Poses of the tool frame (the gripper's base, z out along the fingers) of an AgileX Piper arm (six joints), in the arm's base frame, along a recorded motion.
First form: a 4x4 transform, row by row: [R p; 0 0 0 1], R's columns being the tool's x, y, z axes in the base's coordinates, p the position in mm. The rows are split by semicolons.
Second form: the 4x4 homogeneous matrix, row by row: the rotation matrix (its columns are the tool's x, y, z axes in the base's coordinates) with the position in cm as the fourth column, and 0 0 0 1 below. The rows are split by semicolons. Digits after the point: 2 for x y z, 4 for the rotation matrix.
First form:
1: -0.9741, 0.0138, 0.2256, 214.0; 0.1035, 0.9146, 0.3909, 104.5; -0.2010, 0.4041, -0.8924, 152.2; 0, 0, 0, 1
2: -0.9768, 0.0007, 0.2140, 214.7; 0.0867, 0.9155, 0.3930, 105.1; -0.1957, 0.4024, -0.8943, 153.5; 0, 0, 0, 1
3: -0.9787, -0.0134, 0.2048, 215.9; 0.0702, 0.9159, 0.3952, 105.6; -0.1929, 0.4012, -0.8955, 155.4; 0, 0, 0, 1
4: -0.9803, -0.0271, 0.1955, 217.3; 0.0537, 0.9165, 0.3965, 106.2; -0.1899, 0.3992, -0.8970, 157.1; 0, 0, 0, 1
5: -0.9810, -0.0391, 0.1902, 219.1; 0.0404, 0.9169, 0.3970, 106.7; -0.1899, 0.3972, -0.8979, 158.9; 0, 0, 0, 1
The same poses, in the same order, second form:
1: -0.9741, 0.0138, 0.2256, 21.40; 0.1035, 0.9146, 0.3909, 10.45; -0.2010, 0.4041, -0.8924, 15.22; 0, 0, 0, 1
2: -0.9768, 0.0007, 0.2140, 21.47; 0.0867, 0.9155, 0.3930, 10.51; -0.1957, 0.4024, -0.8943, 15.35; 0, 0, 0, 1
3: -0.9787, -0.0134, 0.2048, 21.59; 0.0702, 0.9159, 0.3952, 10.56; -0.1929, 0.4012, -0.8955, 15.54; 0, 0, 0, 1
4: -0.9803, -0.0271, 0.1955, 21.73; 0.0537, 0.9165, 0.3965, 10.62; -0.1899, 0.3992, -0.8970, 15.71; 0, 0, 0, 1
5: -0.9810, -0.0391, 0.1902, 21.91; 0.0404, 0.9169, 0.3970, 10.67; -0.1899, 0.3972, -0.8979, 15.89; 0, 0, 0, 1
